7 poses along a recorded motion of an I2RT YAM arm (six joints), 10 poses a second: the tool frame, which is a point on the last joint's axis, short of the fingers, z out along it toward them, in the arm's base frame.
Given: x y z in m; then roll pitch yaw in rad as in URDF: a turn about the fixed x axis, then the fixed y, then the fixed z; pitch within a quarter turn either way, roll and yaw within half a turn.
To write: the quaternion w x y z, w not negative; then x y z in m. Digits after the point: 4 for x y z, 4 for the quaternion.
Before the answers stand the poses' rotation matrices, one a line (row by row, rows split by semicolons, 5 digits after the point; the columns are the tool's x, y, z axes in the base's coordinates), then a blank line. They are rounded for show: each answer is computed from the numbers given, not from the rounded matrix.
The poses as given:
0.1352 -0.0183 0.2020 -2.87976 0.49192 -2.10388
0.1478 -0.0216 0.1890 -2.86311 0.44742 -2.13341
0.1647 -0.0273 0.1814 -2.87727 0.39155 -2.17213
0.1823 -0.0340 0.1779 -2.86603 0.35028 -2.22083
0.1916 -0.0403 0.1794 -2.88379 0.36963 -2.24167
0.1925 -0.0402 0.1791 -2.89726 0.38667 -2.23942
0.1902 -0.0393 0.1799 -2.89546 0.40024 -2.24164
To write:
-0.44793 -0.76976 0.45478; -0.75912 0.59617 0.26137; -0.47232 -0.22816 -0.85139
-0.48089 -0.74984 0.45440; -0.76260 0.61345 0.20523; -0.43264 -0.24784 -0.86683
-0.52293 -0.73954 0.42383; -0.76218 0.62831 0.15595; -0.38162 -0.24148 -0.89222
-0.56846 -0.70952 0.41645; -0.74772 0.65671 0.09820; -0.34316 -0.25557 -0.90384
-0.57968 -0.70013 0.41687; -0.73038 0.67327 0.11512; -0.36127 -0.23774 -0.90165
-0.57414 -0.70482 0.41665; -0.72674 0.67308 0.13716; -0.37711 -0.22405 -0.89866
-0.57252 -0.70067 0.42577; -0.72139 0.67728 0.14454; -0.38964 -0.22440 -0.89321

0.2724 -0.4492 0.8508 0.0098 0.1352 -0.0183 0.2020
0.2577 -0.4395 0.8604 -0.0124 0.1478 -0.0216 0.1890
0.2308 -0.4304 0.8723 -0.0245 0.1647 -0.0273 0.1814
0.2147 -0.4119 0.8845 -0.0445 0.1823 -0.0340 0.1779
0.2191 -0.4027 0.8881 -0.0345 0.1916 -0.0403 0.1794
0.2238 -0.4036 0.8868 -0.0245 0.1925 -0.0402 0.1791
0.2300 -0.4011 0.8864 -0.0225 0.1902 -0.0393 0.1799

